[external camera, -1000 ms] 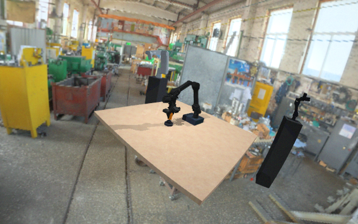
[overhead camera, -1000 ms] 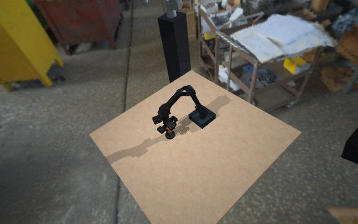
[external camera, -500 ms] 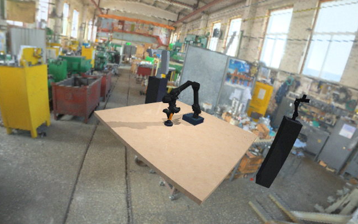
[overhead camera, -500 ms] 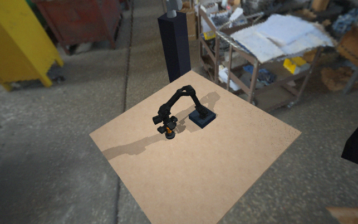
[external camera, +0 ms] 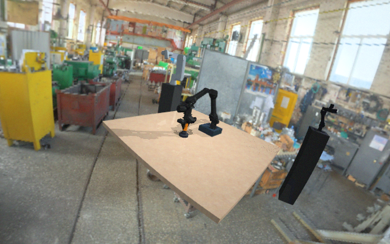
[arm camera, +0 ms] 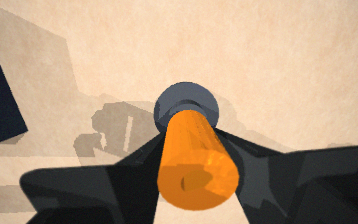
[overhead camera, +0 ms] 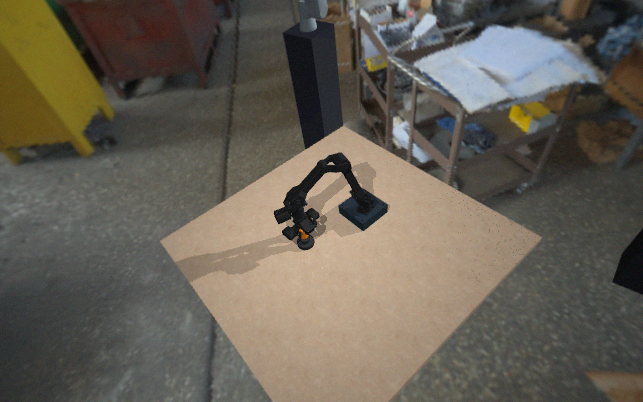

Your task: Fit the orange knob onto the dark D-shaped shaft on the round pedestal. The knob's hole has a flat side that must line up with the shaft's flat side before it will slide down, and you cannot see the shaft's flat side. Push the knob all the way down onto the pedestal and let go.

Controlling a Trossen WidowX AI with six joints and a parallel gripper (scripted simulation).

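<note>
Right now the pedestal is 4 cm below my gripper tip. From my gripper tip the other things lie so: orange knob: 2 cm above.
</note>
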